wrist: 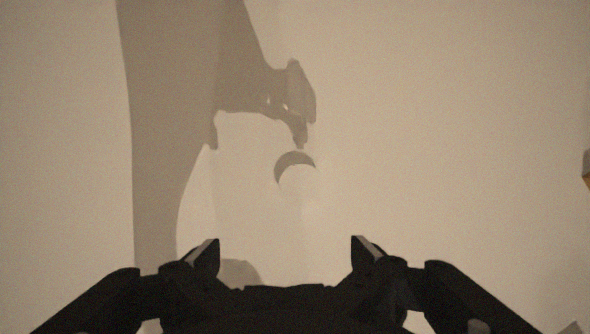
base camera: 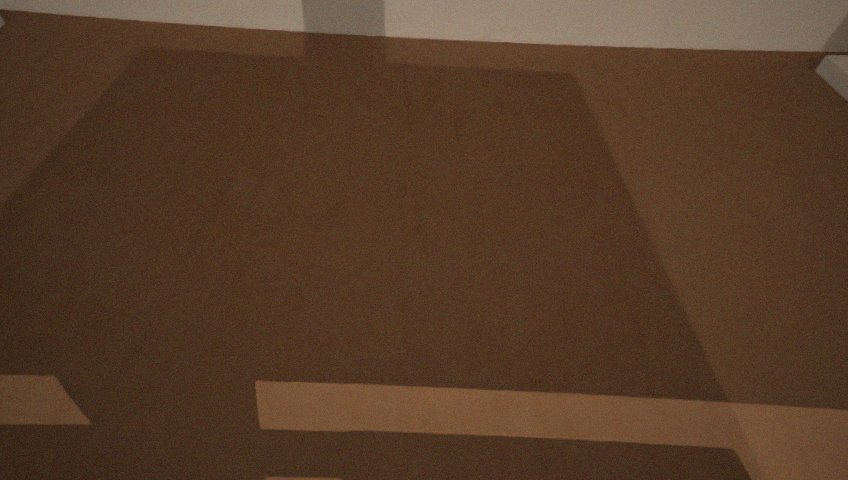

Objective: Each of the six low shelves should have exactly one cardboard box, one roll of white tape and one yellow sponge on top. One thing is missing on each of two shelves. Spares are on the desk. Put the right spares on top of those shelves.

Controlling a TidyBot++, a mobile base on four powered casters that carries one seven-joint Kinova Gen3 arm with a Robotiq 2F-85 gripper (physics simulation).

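A white roll of tape (wrist: 298,184) stands on the pale desk top (wrist: 450,125) in the wrist view, a little above centre-bottom. Its white top almost blends with the surface, and a dark crescent shadow curves around its upper left side. My gripper (wrist: 285,251) is open with nothing between its fingers. The roll lies beyond the fingertips in the picture, between their lines and slightly right of their middle. A sliver of an orange-brown thing (wrist: 587,179) shows at the right edge, too little to identify. The six low shelves cannot be made out in either view.
In the base camera view a brown floor (base camera: 416,237) with dark shadows and lighter bands meets a pale wall (base camera: 535,20). Part of a pale block (base camera: 837,72) shows at the right edge. The arm's shadow falls across the desk at left in the wrist view.
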